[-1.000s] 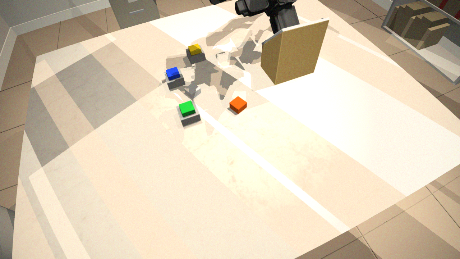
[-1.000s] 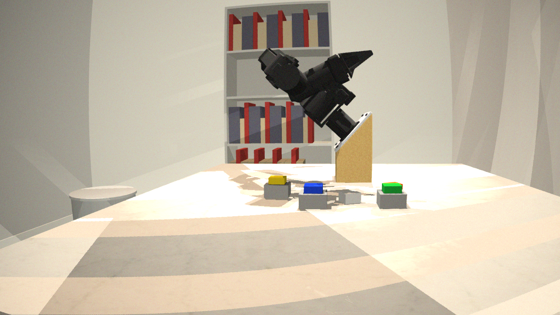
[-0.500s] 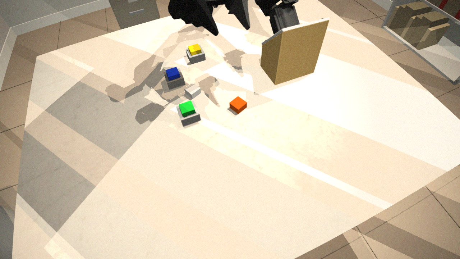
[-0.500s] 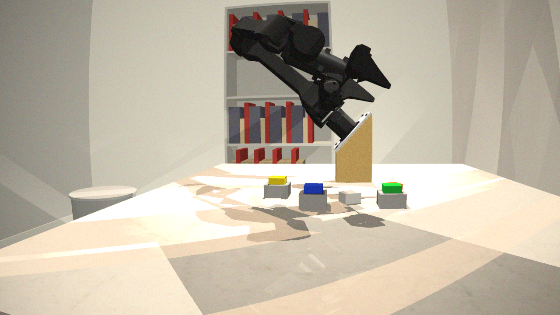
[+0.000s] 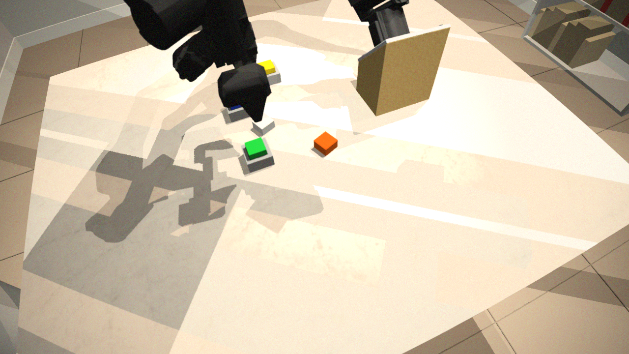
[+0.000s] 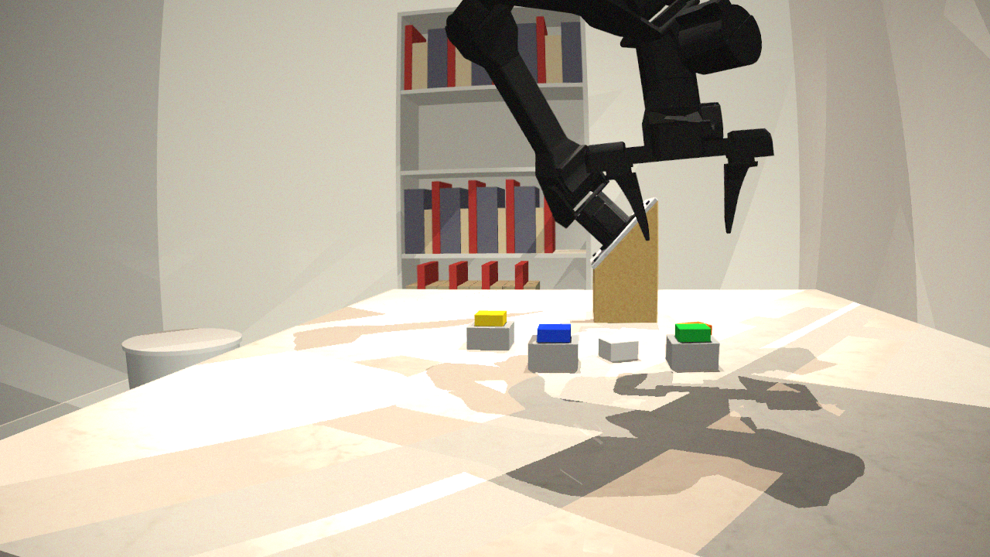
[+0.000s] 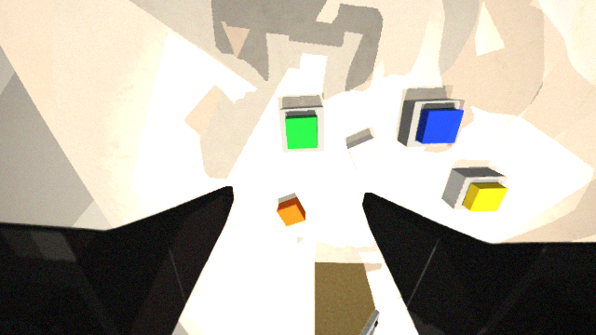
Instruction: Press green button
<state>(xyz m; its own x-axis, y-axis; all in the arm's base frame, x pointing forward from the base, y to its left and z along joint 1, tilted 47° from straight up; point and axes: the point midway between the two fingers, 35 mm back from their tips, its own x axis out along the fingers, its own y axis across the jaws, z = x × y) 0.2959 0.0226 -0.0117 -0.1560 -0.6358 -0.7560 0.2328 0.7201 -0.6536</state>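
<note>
The green button is 90 mm below my gripper tip and 20 mm ahead of it. From my gripper tip the other things lie so: small white block 120 mm below, 70 mm to the right, 20 mm behind; orange block 120 mm below, 110 mm behind, 40 mm to the left; blue button 140 mm to the right, 90 mm below.
</note>
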